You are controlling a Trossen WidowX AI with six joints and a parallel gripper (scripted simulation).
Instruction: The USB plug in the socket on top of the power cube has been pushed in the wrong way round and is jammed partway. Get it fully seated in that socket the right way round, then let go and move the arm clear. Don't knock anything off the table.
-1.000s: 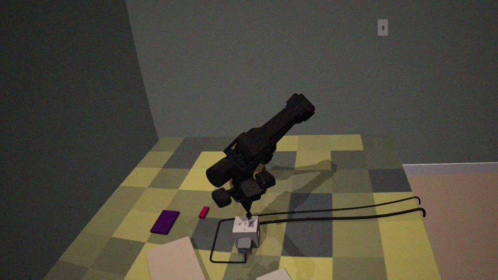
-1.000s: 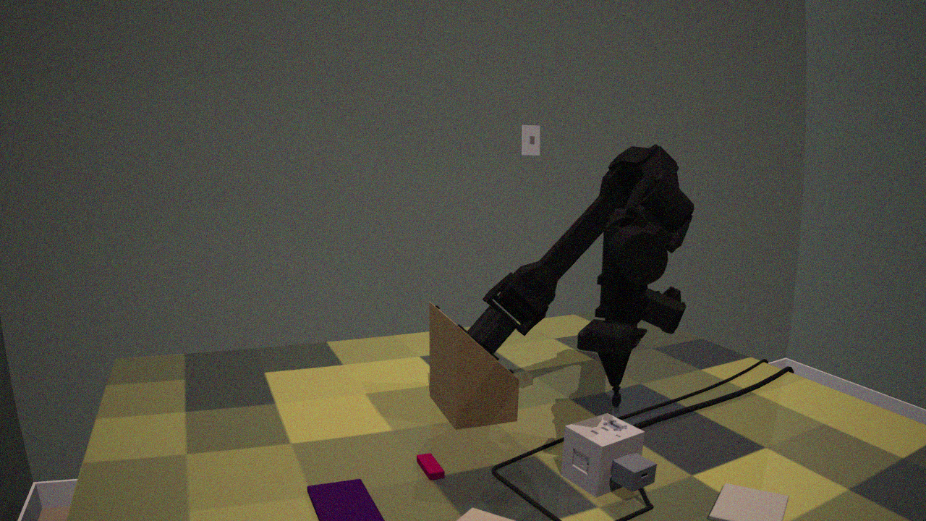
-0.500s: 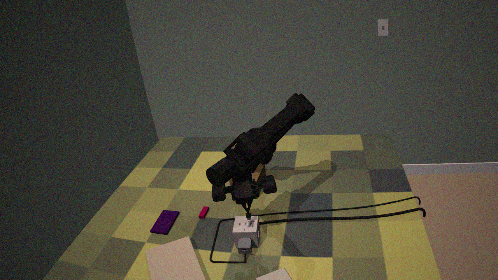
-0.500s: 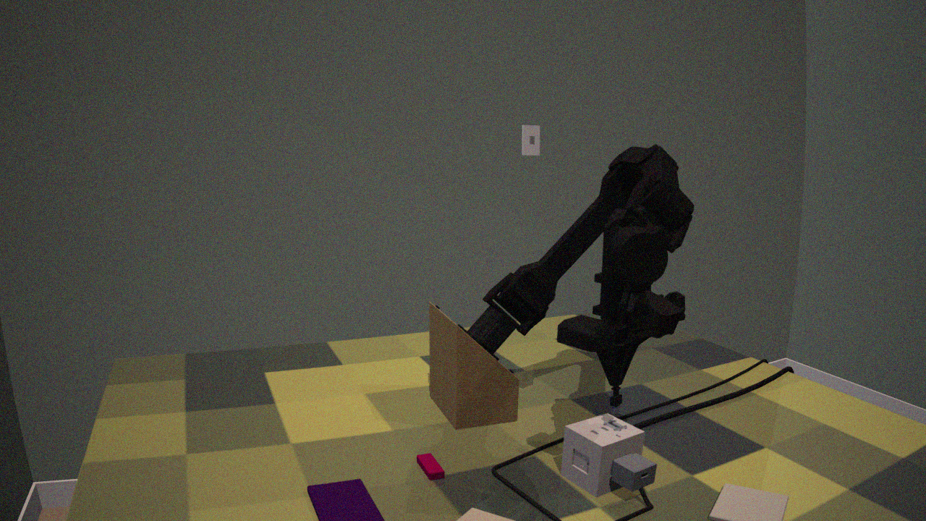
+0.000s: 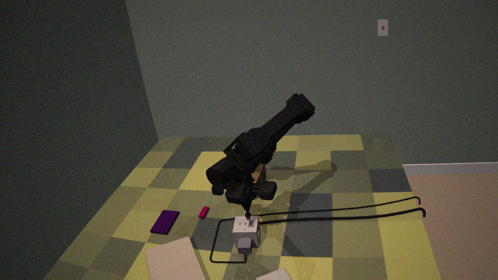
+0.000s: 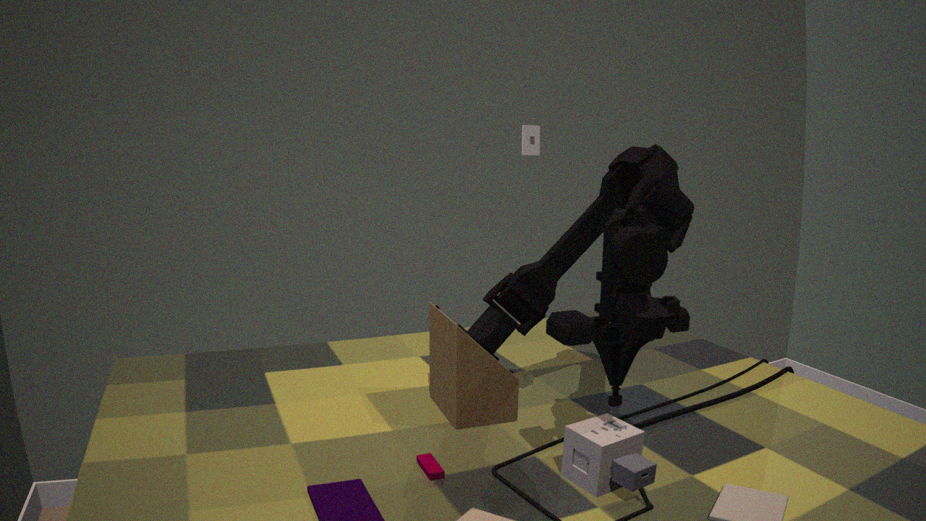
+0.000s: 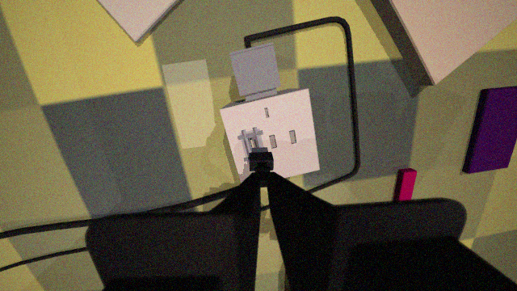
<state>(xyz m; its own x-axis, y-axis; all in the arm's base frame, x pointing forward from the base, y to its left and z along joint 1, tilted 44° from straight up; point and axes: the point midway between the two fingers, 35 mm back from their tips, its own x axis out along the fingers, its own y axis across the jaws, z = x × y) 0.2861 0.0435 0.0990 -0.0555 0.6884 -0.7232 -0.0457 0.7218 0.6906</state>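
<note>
My gripper tip is now 2 cm above the black USB plug. The rest, counted from my gripper tip: small pink block 8 cm behind, 23 cm to the right, 13 cm below; then purple flat card 1 cm ahead, 35 cm to the right, 13 cm below.
</note>
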